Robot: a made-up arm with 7 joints.
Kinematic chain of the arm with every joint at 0, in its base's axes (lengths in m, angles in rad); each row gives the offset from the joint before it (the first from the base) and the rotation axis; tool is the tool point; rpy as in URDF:
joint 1: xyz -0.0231 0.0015 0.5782 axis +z
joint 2: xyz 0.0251 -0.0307 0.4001 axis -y
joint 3: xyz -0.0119 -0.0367 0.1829 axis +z
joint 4: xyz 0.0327 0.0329 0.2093 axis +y
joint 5: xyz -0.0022 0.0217 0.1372 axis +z
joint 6: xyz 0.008 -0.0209 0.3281 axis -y
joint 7: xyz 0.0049 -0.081 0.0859 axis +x
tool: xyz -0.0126 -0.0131 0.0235 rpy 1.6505 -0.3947 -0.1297
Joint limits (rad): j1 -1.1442..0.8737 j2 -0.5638..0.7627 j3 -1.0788..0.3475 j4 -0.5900..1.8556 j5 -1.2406..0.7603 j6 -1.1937..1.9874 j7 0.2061..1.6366
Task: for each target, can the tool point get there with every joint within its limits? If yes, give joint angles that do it. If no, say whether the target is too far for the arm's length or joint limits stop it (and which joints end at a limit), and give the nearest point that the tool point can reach.
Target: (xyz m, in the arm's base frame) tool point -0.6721 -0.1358 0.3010
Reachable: no: joint limits stop it (at a limit: joint 1, joint 2, joint 3, joint 4, joint 5) | nearest point -0.3512 -0.4673 0.9307 | short by 0.781 m
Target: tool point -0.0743 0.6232 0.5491
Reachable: no: joint limits stop it (at a limit: joint 1, joint 2, joint 3, joint 4, joint 5, joint 7) | nearest point 0.1772 0.4452 0.8217 | short by 0.411 m
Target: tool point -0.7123 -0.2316 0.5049
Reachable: no: joint limits stop it (at a limit: joint 1, joint 2, joint 3, joint 4) | nearest point -0.3740 -0.4723 0.9426 | short by 0.603 m
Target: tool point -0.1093 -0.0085 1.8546
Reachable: yes | joints 0.6227 -0.1889 -0.5462 -0.3985 -0.4586 0.6502 0.8952
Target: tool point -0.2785 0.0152 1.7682
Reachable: yes | joints -0.8667 0.5776 -0.3439 0.8826 -0.5538 1.7228 1.4804
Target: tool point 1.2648 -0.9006 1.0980
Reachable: no: too far | nearest point 0.6641 -0.4799 1.2109 | short by 0.742 m
